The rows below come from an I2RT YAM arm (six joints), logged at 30 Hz.
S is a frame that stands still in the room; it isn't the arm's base.
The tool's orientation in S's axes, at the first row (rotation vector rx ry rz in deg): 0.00 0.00 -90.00
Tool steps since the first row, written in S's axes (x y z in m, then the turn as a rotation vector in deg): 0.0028 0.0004 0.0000 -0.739 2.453 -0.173; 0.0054 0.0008 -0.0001 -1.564 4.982 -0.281; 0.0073 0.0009 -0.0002 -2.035 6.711 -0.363; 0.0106 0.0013 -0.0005 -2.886 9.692 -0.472; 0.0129 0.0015 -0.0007 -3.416 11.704 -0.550; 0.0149 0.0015 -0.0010 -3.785 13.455 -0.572; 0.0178 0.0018 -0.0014 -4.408 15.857 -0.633; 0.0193 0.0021 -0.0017 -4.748 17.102 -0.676
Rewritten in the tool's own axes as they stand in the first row. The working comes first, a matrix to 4 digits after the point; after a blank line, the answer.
The tool's axes in the first row as the columns of a matrix, in S's axes (used below as rounded here):
0.0000 1.0000 0.0000
-1.0000 0.0000 0.0000
0.0000 0.0000 1.0000

-0.0004 0.0028 0.0000 -2.453 -0.739 -0.173; -0.0008 0.0054 -0.0001 -4.982 -1.564 -0.281; -0.0009 0.0073 -0.0002 -6.711 -2.035 -0.363; -0.0013 0.0106 -0.0005 -9.692 -2.886 -0.472; -0.0015 0.0129 -0.0007 -11.704 -3.416 -0.550; -0.0015 0.0149 -0.0010 -13.455 -3.785 -0.572; -0.0018 0.0178 -0.0014 -15.857 -4.408 -0.633; -0.0021 0.0193 -0.0017 -17.102 -4.748 -0.676
